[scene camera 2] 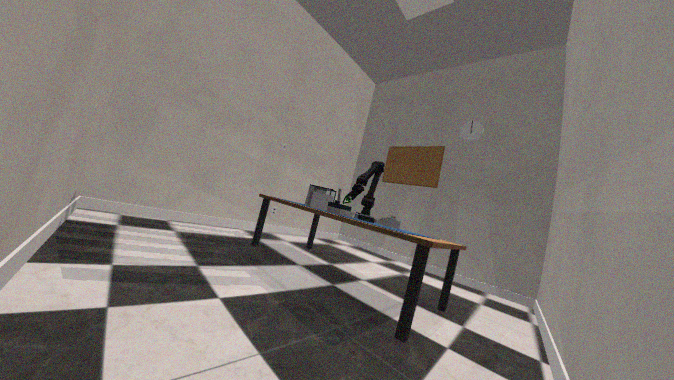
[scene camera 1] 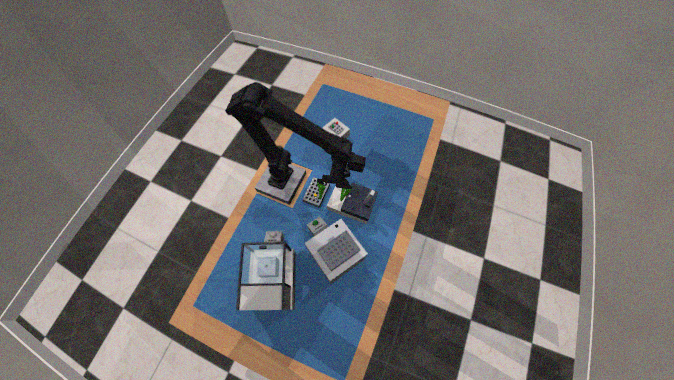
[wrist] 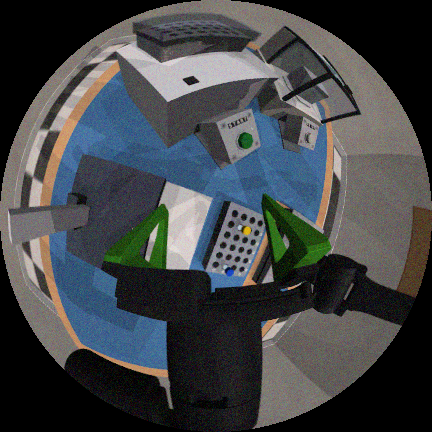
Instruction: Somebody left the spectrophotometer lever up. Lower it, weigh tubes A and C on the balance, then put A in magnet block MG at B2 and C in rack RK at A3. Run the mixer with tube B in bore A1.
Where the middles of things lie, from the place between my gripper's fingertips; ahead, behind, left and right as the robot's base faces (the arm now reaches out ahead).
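With the START button box [wrist: 227, 136], it is my hand that sits 70 mm above it and 120 mm to the left of it. Counted from my hand, the grey mixer [scene camera 1: 336, 250] is 190 mm to the right, 100 mm ahead and 20 mm below, whereas the glass-box balance [scene camera 1: 266, 281] is 400 mm to the right and 100 mm behind. The PRINT button box [wrist: 295, 130], from my hand again, is 260 mm to the right, 170 mm behind and 70 mm below.
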